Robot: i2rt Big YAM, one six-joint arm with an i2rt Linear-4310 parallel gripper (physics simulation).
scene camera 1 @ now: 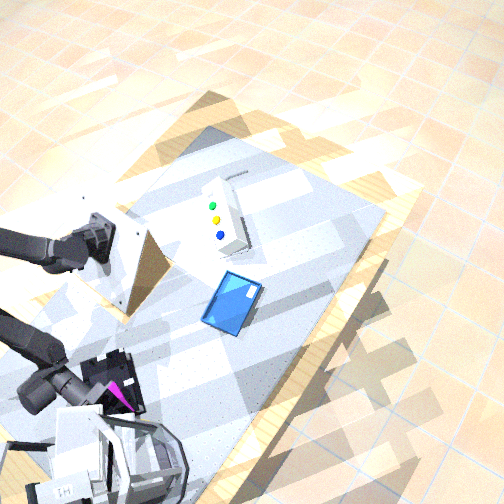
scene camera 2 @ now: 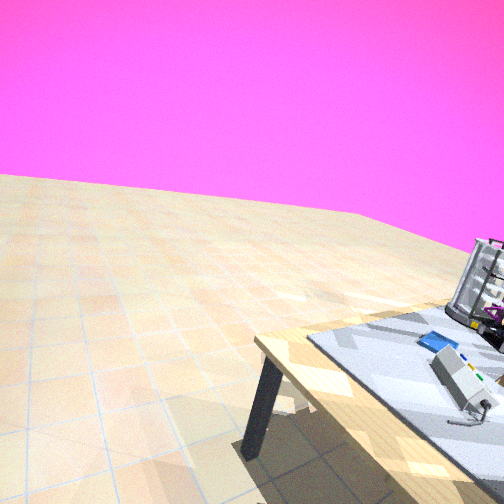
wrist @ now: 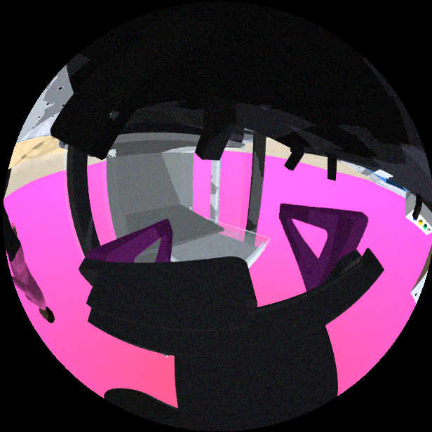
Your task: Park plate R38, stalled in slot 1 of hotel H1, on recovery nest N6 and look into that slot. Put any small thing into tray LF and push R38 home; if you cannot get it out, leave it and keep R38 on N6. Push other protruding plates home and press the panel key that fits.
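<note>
My gripper (wrist: 225,217) (scene camera 1: 122,398) is open, its purple fingers wide apart. In scene camera 1 it is low between the hotel and the black nest, one finger hidden. Hotel H1 (scene camera 1: 150,465) (scene camera 2: 469,285) (wrist: 257,185) is the grey, clear-walled tower. In the wrist view, a pale plate (wrist: 215,247) shows beyond the fingers, partly behind the dark gripper body; its label cannot be read, and the slot interior is mostly hidden. The black nest (scene camera 1: 107,377) is beside the hotel. The blue tray (scene camera 1: 231,303) (scene camera 2: 438,342) and the key panel (scene camera 1: 235,220) (scene camera 2: 461,377) (wrist: 417,220) with green, yellow and blue keys lie farther off.
The arm's base is bolted to a white slanted mount (scene camera 1: 117,265) with a wooden side. The grey mat (scene camera 1: 295,235) lies on the wooden table (scene camera 2: 320,380). A cable (scene camera 2: 467,424) leaves the panel. Dark shapes cross the top of the wrist view. A person (wrist: 27,277) stands at its left.
</note>
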